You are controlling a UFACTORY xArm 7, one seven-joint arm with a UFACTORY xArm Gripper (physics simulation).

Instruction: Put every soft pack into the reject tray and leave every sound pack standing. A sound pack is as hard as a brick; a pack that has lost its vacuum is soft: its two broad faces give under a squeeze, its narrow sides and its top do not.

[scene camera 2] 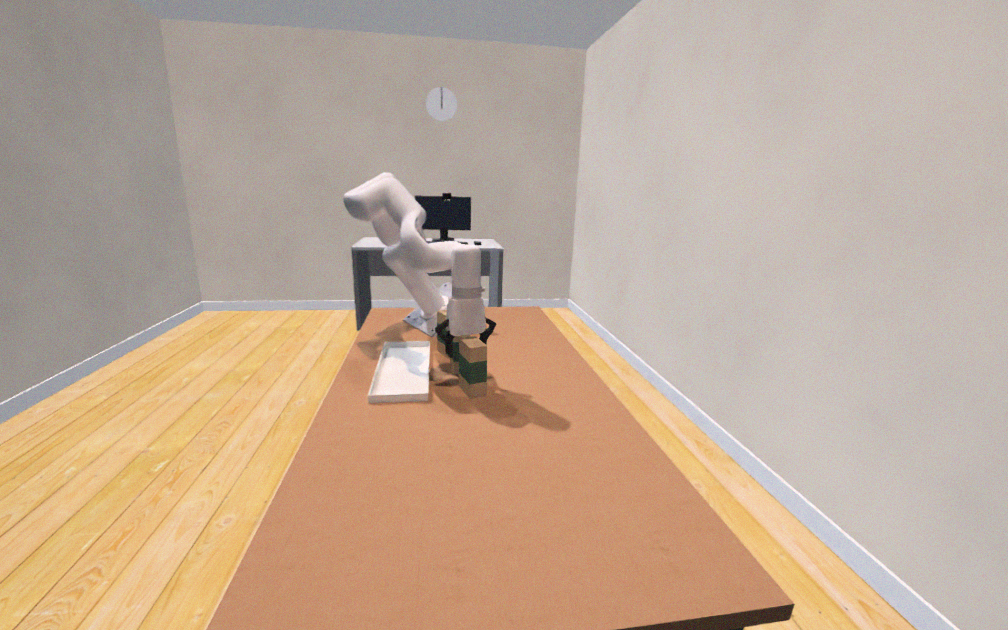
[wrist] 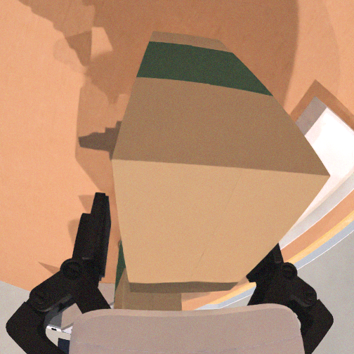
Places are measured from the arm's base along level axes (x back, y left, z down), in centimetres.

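Pixels of known places: arm's base, origin of its link: (scene camera 2: 435, 308).
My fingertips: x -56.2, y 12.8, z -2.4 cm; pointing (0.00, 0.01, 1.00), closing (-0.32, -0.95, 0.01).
Observation:
For each thing: its top centre in the pictures, then the offset to it from my fingertips. Level surfaces: height alone.
- front pack, centre of its top: (scene camera 2: 468, 356) dx -4.4, dy +0.7, dz -1.0 cm
- second pack, centre of its top: (scene camera 2: 455, 350) dx +10.9, dy -3.2, dz +3.0 cm
- third pack, centre of its top: (scene camera 2: 445, 313) dx +23.0, dy -6.8, dz -5.0 cm
- white reject tray, centre of its top: (scene camera 2: 403, 364) dx +9.6, dy -18.6, dz +6.9 cm
- brown table, height of its surface: dz +9.1 cm
The front pack (scene camera 2: 472, 369) (wrist: 215, 215), tan with a green band, stands upright at the near end of a row. A second pack (scene camera 2: 454, 356) (wrist: 155, 300) is behind it, mostly hidden, and a third pack (scene camera 2: 443, 317) shows partly farther back. My gripper (scene camera 2: 467, 341) (wrist: 180, 213) is open and low at the front pack. In the wrist view the left finger is beside the pack's left side, with a gap; the right fingertip is hidden behind the pack. The white reject tray (scene camera 2: 399, 397) (wrist: 311, 116) is left of the row in the scene view. Softness cannot be seen.
The brown table (scene camera 2: 475, 505) extends toward the scene camera. The robot base (scene camera 2: 420, 323) is at its far end, behind the row. A desk (scene camera 2: 362, 286) with a monitor (scene camera 2: 453, 213) stands beyond the table.

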